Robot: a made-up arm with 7 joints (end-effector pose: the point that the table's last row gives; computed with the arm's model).
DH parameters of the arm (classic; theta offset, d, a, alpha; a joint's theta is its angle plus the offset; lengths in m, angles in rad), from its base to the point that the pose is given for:
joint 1: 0 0.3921 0 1.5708
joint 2: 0 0.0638 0 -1.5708
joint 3: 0 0.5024 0.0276 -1.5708
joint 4: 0 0.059 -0.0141 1.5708
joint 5: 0 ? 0 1.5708
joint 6: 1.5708 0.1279 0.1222 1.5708
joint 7: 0 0.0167 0 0
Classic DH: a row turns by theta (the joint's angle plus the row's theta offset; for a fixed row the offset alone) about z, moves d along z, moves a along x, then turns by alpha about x.
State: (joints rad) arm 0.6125 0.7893 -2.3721 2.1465 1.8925 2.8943 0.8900
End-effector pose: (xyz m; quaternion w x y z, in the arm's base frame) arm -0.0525 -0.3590 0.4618 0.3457 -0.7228 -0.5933 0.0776
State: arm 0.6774 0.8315 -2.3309 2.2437 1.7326 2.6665 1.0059
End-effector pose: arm -0.0466 -0.3244 0.4233 0.2242 -0.6896 -0.6794 0.1122
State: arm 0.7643 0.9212 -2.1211 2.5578 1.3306 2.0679 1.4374
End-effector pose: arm -0.0295 -0.2615 0.3422 0.1350 0.5824 0.8010 0.0333
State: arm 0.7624 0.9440 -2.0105 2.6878 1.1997 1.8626 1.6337
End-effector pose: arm -0.0157 -0.2375 0.3250 0.2219 0.5345 0.8000 0.1579
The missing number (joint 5, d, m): 0.4342
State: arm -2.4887 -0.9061 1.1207 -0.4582 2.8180 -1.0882 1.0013
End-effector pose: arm -0.5297 -0.1514 1.1848 0.1732 -0.8453 -0.1944 -0.4666
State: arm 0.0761 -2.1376 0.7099 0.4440 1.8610 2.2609 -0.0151
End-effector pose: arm 0.5147 0.1750 -0.2266 0.0305 -0.3629 0.9277 -0.0825
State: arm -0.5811 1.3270 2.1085 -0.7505 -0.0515 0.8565 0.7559
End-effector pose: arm -0.8189 0.0836 0.8453 0.7250 -0.0734 -0.5923 -0.3438
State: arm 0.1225 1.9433 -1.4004 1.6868 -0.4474 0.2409 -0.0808
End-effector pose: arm -0.4175 -0.7103 0.2500 0.3888 -0.5605 0.4524 -0.5745
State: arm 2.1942 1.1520 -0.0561 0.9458 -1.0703 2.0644 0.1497
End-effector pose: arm 0.3932 -0.5839 0.9719 0.5383 0.1940 0.2107 -0.7926
